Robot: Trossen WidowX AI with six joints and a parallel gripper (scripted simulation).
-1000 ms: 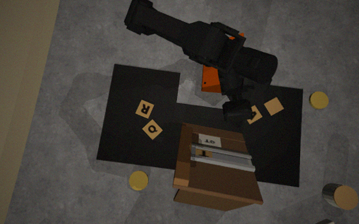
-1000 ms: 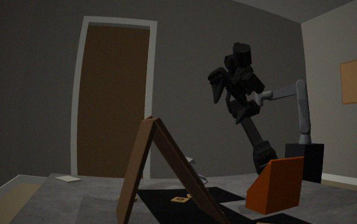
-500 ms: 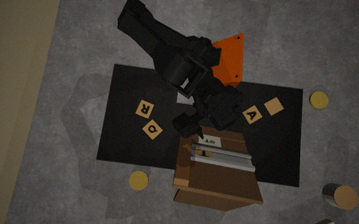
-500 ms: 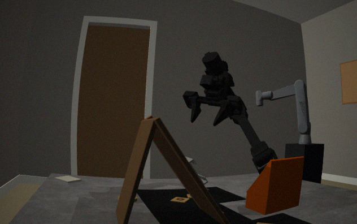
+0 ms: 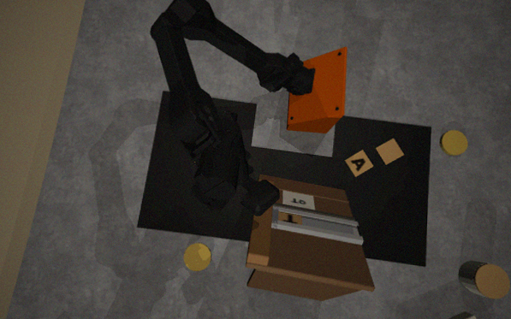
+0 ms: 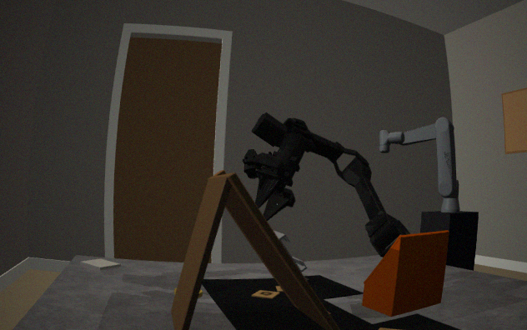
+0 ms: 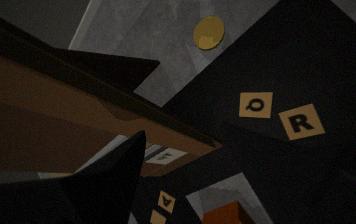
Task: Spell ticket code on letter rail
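Right now the q tile is 4 cm behind my gripper tip, 8 cm to the right of it and 21 cm below it. Round my gripper tip: black mat 14 cm behind, 11 cm to the left, 22 cm below; then white ticket 3 cm behind, 14 cm to the left, 13 cm below.
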